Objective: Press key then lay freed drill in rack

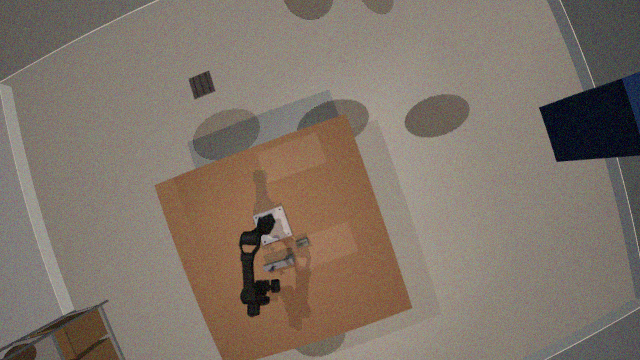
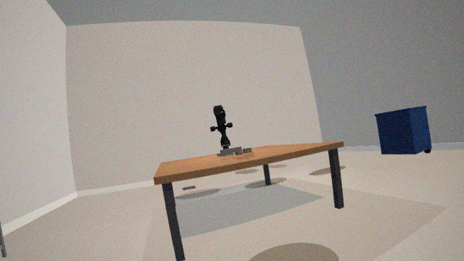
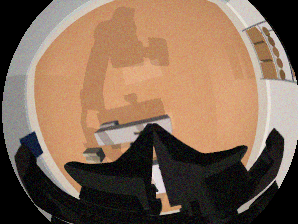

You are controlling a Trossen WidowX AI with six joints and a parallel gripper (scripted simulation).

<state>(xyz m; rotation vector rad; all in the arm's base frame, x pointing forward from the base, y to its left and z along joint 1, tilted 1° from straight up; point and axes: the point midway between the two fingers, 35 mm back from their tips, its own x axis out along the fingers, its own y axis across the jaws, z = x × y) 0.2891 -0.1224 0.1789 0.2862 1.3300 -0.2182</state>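
My gripper tip is now 3 cm past the drill, 9 cm to the right of it and 12 cm above it. Round my gripper tip: long grey fixture 3 cm behind, 7 cm to the left, 13 cm below; then small grey block 9 cm behind, 24 cm to the left, 15 cm below.
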